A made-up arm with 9 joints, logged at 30 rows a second.
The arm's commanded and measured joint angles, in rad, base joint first. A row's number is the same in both.
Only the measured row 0 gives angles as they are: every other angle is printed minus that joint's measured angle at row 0.
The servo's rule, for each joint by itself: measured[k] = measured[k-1] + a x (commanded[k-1-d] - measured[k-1]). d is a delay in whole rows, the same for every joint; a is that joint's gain. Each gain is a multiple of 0.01, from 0.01 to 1. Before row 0 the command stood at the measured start. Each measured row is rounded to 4 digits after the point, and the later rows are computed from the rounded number. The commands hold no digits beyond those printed.
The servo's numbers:
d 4
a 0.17 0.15 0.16 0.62 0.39 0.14 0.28 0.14 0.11
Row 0, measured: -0.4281 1.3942 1.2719 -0.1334 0.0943 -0.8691 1.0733 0.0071 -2.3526
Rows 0 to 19, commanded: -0.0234 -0.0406 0.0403 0.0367 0.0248 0.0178 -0.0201 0.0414 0.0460; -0.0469 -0.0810 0.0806 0.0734 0.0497 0.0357 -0.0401 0.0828 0.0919; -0.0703 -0.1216 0.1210 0.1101 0.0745 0.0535 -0.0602 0.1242 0.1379; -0.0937 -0.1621 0.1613 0.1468 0.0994 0.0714 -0.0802 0.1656 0.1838; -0.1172 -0.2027 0.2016 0.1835 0.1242 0.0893 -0.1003 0.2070 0.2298; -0.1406 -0.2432 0.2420 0.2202 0.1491 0.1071 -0.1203 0.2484 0.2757; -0.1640 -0.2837 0.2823 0.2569 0.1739 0.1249 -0.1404 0.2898 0.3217; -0.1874 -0.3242 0.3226 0.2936 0.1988 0.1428 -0.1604 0.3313 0.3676; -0.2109 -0.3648 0.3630 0.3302 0.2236 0.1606 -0.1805 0.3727 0.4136; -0.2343 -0.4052 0.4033 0.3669 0.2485 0.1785 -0.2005 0.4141 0.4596; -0.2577 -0.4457 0.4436 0.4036 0.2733 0.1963 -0.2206 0.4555 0.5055; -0.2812 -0.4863 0.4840 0.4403 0.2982 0.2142 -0.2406 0.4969 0.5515; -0.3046 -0.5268 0.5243 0.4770 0.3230 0.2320 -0.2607 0.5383 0.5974; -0.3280 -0.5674 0.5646 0.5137 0.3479 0.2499 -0.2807 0.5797 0.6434; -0.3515 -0.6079 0.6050 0.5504 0.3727 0.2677 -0.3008 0.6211 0.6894; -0.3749 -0.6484 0.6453 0.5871 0.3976 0.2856 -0.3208 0.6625 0.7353; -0.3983 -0.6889 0.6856 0.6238 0.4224 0.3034 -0.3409 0.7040 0.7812; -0.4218 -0.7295 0.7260 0.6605 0.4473 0.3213 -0.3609 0.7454 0.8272; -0.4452 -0.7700 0.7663 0.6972 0.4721 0.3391 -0.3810 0.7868 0.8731; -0.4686 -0.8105 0.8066 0.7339 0.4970 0.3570 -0.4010 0.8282 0.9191
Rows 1 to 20, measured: 0.0000 0.0000 0.0000 0.0000 0.0000 0.0000 0.0000 0.0000 0.0000; 0.0000 0.0000 0.0000 0.0000 0.0000 0.0000 0.0000 0.0000 0.0000; 0.0000 0.0000 0.0000 0.0000 0.0000 0.0000 0.0000 0.0000 0.0000; 0.0000 0.0000 0.0000 0.0000 0.0000 0.0000 0.0000 0.0000 0.0000; -0.0040 -0.0061 0.0064 0.0228 0.0097 0.0025 -0.0056 0.0058 0.0051; -0.0113 -0.0173 0.0183 0.0542 0.0253 0.0071 -0.0153 0.0166 0.0146; -0.0213 -0.0329 0.0347 0.0889 0.0445 0.0136 -0.0279 0.0317 0.0282; -0.0336 -0.0523 0.0550 0.1248 0.0659 0.0217 -0.0425 0.0504 0.0453; -0.0478 -0.0749 0.0785 0.1612 0.0886 0.0312 -0.0587 0.0723 0.0656; -0.0636 -0.1001 0.1047 0.1978 0.1122 0.0418 -0.0759 0.0970 0.0887; -0.0807 -0.1276 0.1331 0.2344 0.1363 0.0534 -0.0940 0.1240 0.1143; -0.0988 -0.1571 0.1634 0.2711 0.1607 0.0659 -0.1126 0.1530 0.1422; -0.1179 -0.1883 0.1953 0.3077 0.1852 0.0792 -0.1316 0.1838 0.1721; -0.1377 -0.2208 0.2286 0.3444 0.2099 0.0931 -0.1509 0.2160 0.2037; -0.1581 -0.2545 0.2630 0.3811 0.2346 0.1075 -0.1704 0.2495 0.2369; -0.1790 -0.2893 0.2984 0.4178 0.2594 0.1224 -0.1901 0.2841 0.2715; -0.2004 -0.3249 0.3345 0.4545 0.2842 0.1377 -0.2099 0.3197 0.3073; -0.2221 -0.3613 0.3713 0.4912 0.3090 0.1534 -0.2297 0.3561 0.3443; -0.2441 -0.3983 0.4087 0.5279 0.3338 0.1694 -0.2496 0.3932 0.3823; -0.2663 -0.4358 0.4466 0.5646 0.3587 0.1857 -0.2695 0.4309 0.4211
